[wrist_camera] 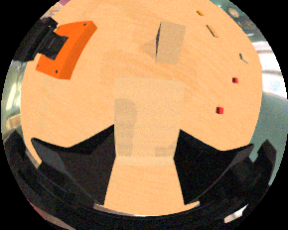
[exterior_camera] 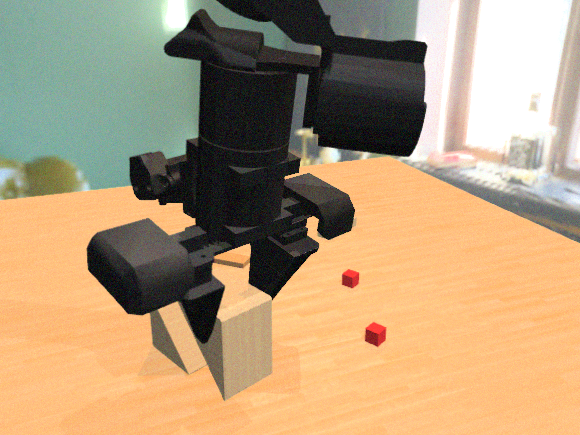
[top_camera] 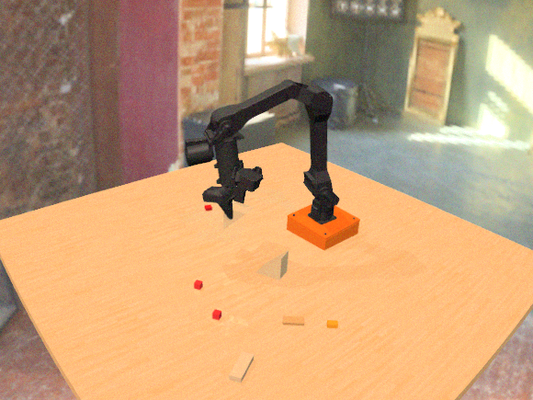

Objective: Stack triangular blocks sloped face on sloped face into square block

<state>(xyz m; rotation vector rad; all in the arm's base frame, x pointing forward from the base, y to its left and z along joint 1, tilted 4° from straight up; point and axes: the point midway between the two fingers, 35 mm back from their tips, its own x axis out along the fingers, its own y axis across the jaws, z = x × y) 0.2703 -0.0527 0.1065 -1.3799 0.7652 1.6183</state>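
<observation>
Now: gripper tip 3 cm past the triangular block, 15 cm to the right of it and 9 cm above it. Also, from my gripper tip: small orange block 1 cm behind, 39 cm to the left, 10 cm below; then long tan block 24 cm ahead, 39 cm to the left, 10 cm below.
</observation>
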